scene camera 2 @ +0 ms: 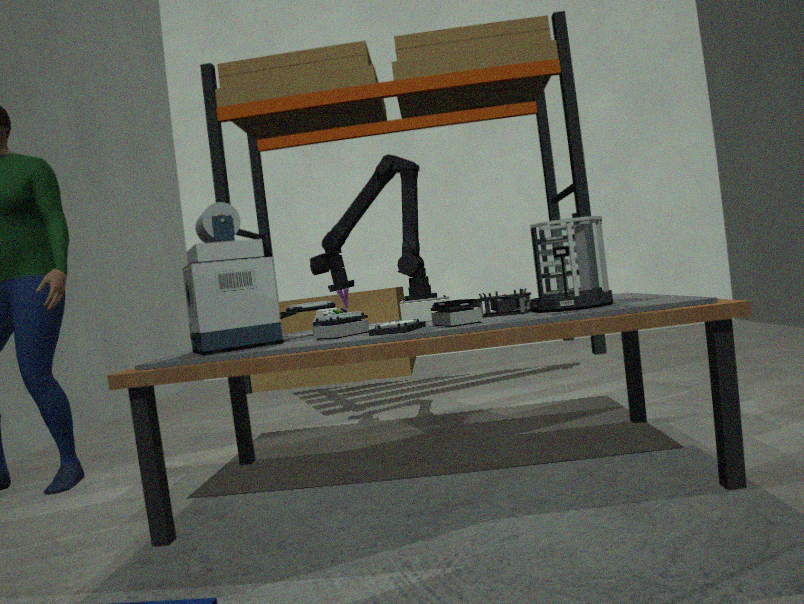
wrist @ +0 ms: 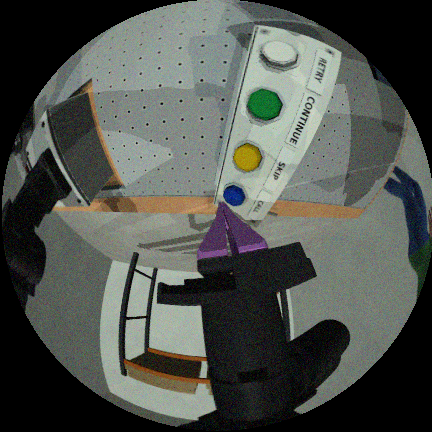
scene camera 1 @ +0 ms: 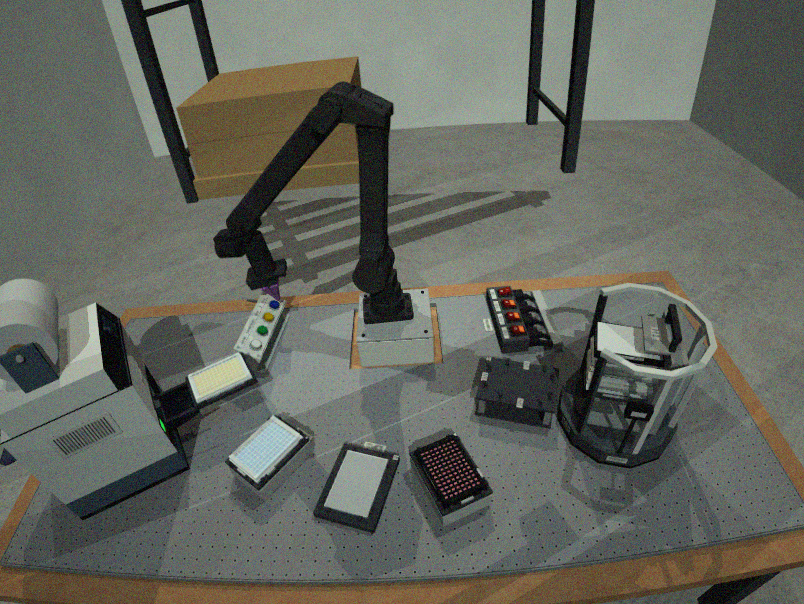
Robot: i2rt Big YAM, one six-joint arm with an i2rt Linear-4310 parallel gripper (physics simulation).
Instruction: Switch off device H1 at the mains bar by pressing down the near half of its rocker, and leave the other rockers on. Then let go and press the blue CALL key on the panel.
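Places are measured from the arm's base along level axes (x left, y back, z up), in centimetres.
Where they show: gripper, fingertip midpoint: [scene camera 2: 347, 307] [wrist: 221, 205] [scene camera 1: 279, 299]; arm's base, origin of the base link: [scene camera 2: 420, 298] [wrist: 50, 176] [scene camera 1: 387, 310].
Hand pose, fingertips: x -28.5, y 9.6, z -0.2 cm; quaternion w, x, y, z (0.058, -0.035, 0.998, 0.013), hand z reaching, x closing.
Observation:
Things, the pixels of their top centre, and the offset from my fingertips. "*": a spot on its surface instead.
- white key panel, middle of its top: [wrist: 287, 147] [scene camera 1: 255, 317] [scene camera 2: 331, 307] dx -5.2, dy -7.7, dz +0.9 cm
- blue CALL key, middle of its top: [wrist: 235, 201] [scene camera 1: 273, 301] dx -1.5, dy -0.7, dz +0.0 cm
- mains bar, surface spot: [scene camera 1: 508, 344] * dx +56.2, dy -21.4, dz -4.5 cm
- large grey machine, middle of its top: [scene camera 1: 11, 299] [scene camera 2: 219, 206] dx -32.9, dy -41.2, dz +38.1 cm
- yellowish plate, middle of its top: [scene camera 1: 218, 374] [scene camera 2: 310, 302] dx -9.6, dy -29.2, dz +3.9 cm
- light-blue plate, middle of its top: [scene camera 1: 264, 445] [scene camera 2: 339, 313] dx +1.7, dy -45.4, dz -0.6 cm
- grey pad, middle of its top: [scene camera 1: 356, 481] [scene camera 2: 397, 322] dx +19.2, dy -52.5, dz -5.0 cm
- dark rack, middle of its top: [scene camera 1: 449, 467] [scene camera 2: 454, 300] dx +36.7, dy -54.3, dz -0.6 cm
- round clear-walled carousel, middle of its top: [scene camera 1: 652, 317] [scene camera 2: 561, 216] dx +74.4, dy -44.6, dz +21.4 cm
The white key panel [scene camera 1: 250, 330] [wrist: 280, 131] stands at the table's back left, with white, green, yellow and blue keys. The blue CALL key [scene camera 1: 274, 304] [wrist: 234, 195] is at its back end. My gripper [scene camera 1: 276, 298] [scene camera 2: 345, 307] [wrist: 221, 205] is shut and empty. Its purple tips are close to the blue key, beside it in the wrist view; whether they touch the panel or key I cannot tell. The mains bar [scene camera 1: 508, 344] lies at the back right. Its farthest rocker [scene camera 1: 505, 291] looks darker red; the other rockers [scene camera 1: 508, 303] [scene camera 1: 513, 315] [scene camera 1: 517, 329] glow orange.
A large grey machine [scene camera 1: 123, 448] [scene camera 2: 233, 302] with a yellowish plate [scene camera 1: 220, 378] stands left of the panel. Farther forward are a light-blue plate [scene camera 1: 268, 448], a grey pad [scene camera 1: 358, 482] and a dark rack [scene camera 1: 450, 469]. A round clear-walled carousel [scene camera 1: 617, 448] [scene camera 2: 571, 302] stands at the right.

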